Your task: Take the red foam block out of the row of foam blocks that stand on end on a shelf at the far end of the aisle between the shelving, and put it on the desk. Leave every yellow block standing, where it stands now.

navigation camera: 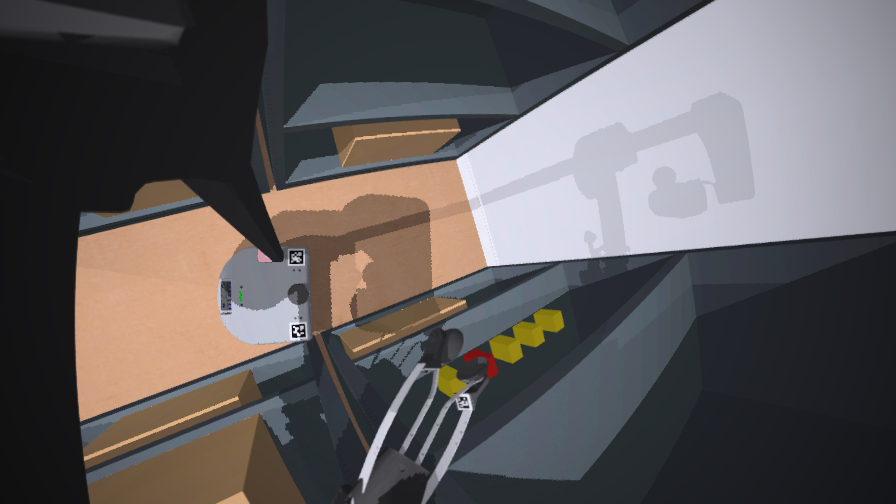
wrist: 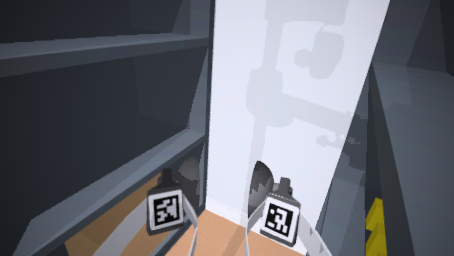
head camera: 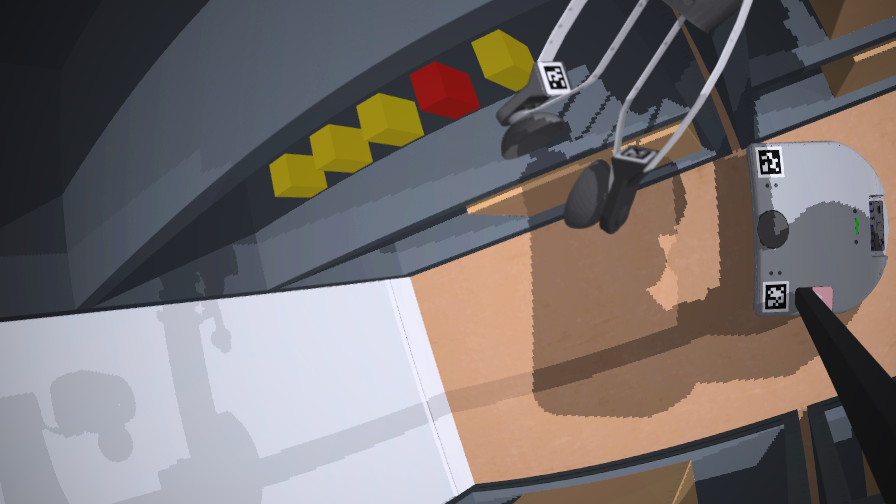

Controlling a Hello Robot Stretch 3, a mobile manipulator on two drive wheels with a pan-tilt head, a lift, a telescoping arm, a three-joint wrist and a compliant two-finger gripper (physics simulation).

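Where they show: gripper, between the fingertips: point(navigation camera: 467, 343) point(wrist: 225, 177) point(head camera: 543, 191); robot's base, origin of its link: point(navigation camera: 297, 292) point(head camera: 771, 229).
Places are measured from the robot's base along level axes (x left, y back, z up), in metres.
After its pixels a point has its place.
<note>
The red foam block point(head camera: 443, 89) {x -0.203, y -0.447, z 0.624 m} point(navigation camera: 489, 363) {x -0.200, y -0.471, z 0.623 m} stands in a row on the shelf point(head camera: 350, 197) {x -0.079, y -0.690, z 0.534 m}, with one yellow block point(head camera: 501, 57) {x -0.235, y -0.357, z 0.624 m} point(navigation camera: 449, 381) {x -0.222, y -0.342, z 0.622 m} on one side. On the other side stand a yellow block point(head camera: 389, 119) {x -0.177, y -0.544, z 0.614 m} point(navigation camera: 506, 348) {x -0.173, y -0.543, z 0.613 m}, another yellow block point(head camera: 340, 148) {x -0.149, y -0.646, z 0.608 m} point(navigation camera: 528, 333) {x -0.145, y -0.645, z 0.605 m} and the end yellow block point(head camera: 297, 175) {x -0.121, y -0.750, z 0.604 m} point(navigation camera: 548, 319) {x -0.116, y -0.748, z 0.600 m}. My gripper point(head camera: 559, 166) {x -0.026, y -0.167, z 0.978 m} point(navigation camera: 462, 357) {x -0.026, y -0.167, z 0.978 m} point(wrist: 225, 177) {x -0.026, y -0.167, z 0.978 m} is open and empty, on the aisle side of the row. One finger overlaps the red block in the navigation view. Two yellow blocks show partly at the wrist view's lower right; the red block does not show there. The desk does not show.
The white wall point(head camera: 313, 363) {x 0.244, y -0.931, z 0.416 m} point(navigation camera: 802, 169) {x 0.247, y -0.930, z 1.269 m} point(wrist: 230, 90) {x 0.585, y -0.830, z 0.770 m} closes the aisle's end. Opposite shelving point(wrist: 75, 107) {x 1.000, y -0.291, z 0.674 m} stands left in the wrist view. A cardboard box point(navigation camera: 401, 145) {x 0.572, y -0.377, z 0.245 m} sits on a low shelf there. My base point(head camera: 814, 162) {x -0.127, y 0.103, z 0.160 m} point(navigation camera: 256, 325) {x -0.102, y 0.142, z 0.160 m} stands on the aisle floor point(head camera: 488, 313) {x 0.177, y -0.737, z 0.000 m}.
</note>
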